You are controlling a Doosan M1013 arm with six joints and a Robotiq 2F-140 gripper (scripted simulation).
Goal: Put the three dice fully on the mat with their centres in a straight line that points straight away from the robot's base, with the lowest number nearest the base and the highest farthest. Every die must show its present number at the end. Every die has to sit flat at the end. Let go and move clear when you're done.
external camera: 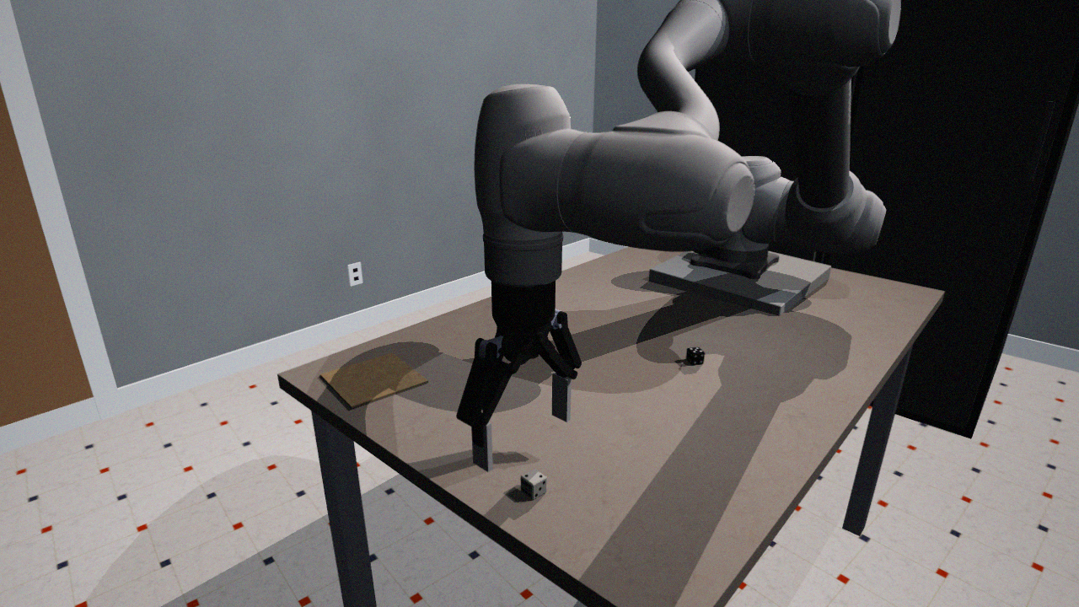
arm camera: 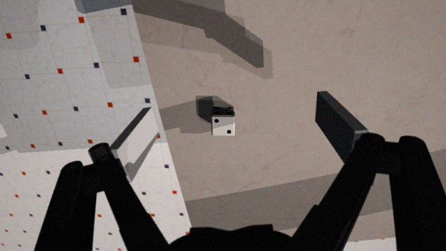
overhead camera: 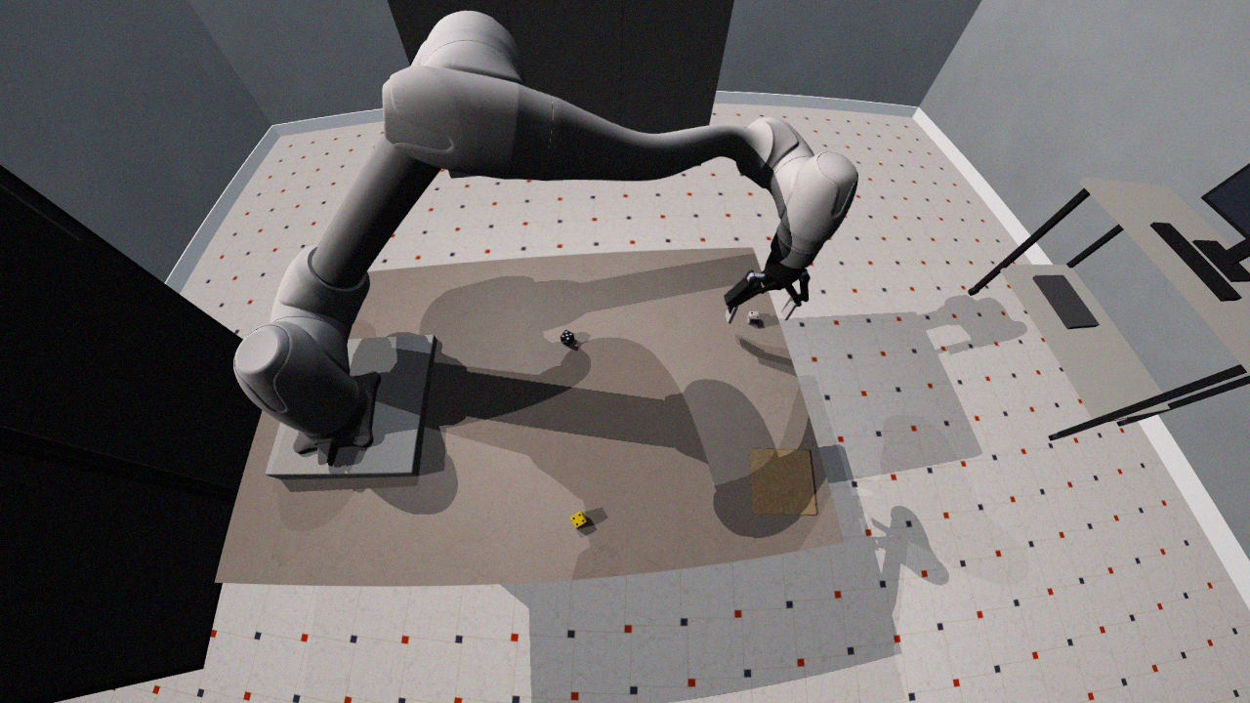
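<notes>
The grey die is 60 mm below my hand, 30 mm to the left of it and 20 mm ahead of it. The rest, counted from my hand: tan mat (380 mm to the right, 70 mm below, 50 mm behind); black die (460 mm behind, 60 mm below, 40 mm to the left); yellow die (480 mm behind, 380 mm to the right, 60 mm below).
</notes>
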